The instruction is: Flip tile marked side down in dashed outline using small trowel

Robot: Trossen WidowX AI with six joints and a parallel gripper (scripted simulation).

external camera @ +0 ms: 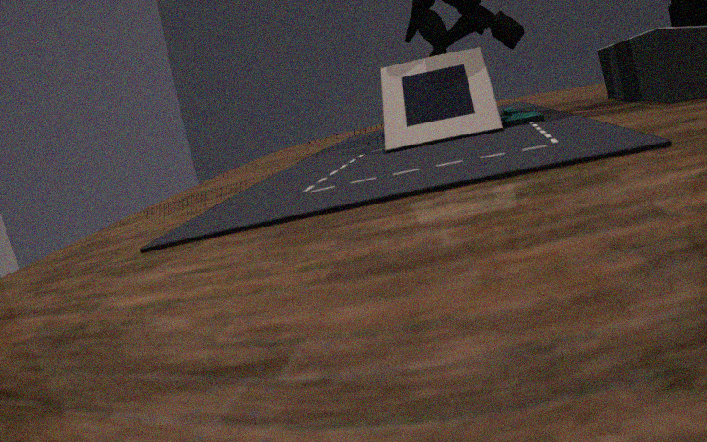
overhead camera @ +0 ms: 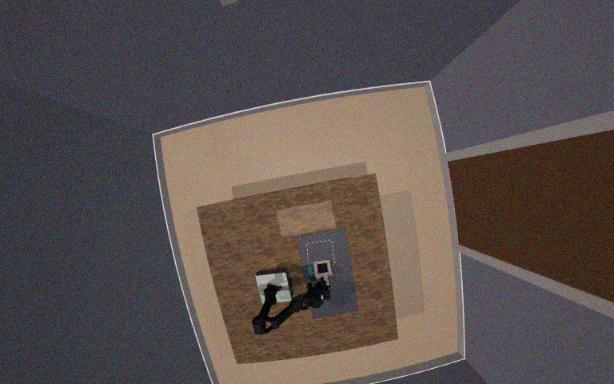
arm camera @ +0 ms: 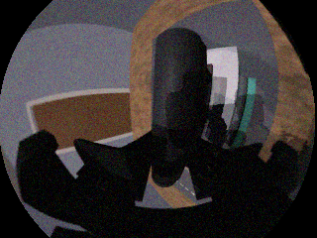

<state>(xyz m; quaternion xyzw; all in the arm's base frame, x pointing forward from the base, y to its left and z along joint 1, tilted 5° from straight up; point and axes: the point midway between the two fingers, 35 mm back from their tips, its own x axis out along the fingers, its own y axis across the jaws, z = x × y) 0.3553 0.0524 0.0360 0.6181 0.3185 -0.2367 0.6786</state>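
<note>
The tile is 30 mm behind my gripper tip, 90 mm to the left of it and 60 mm below it. Also, from my gripper tip: teal-handled trowel: 100 mm behind, 10 mm to the left, 100 mm below.
</note>
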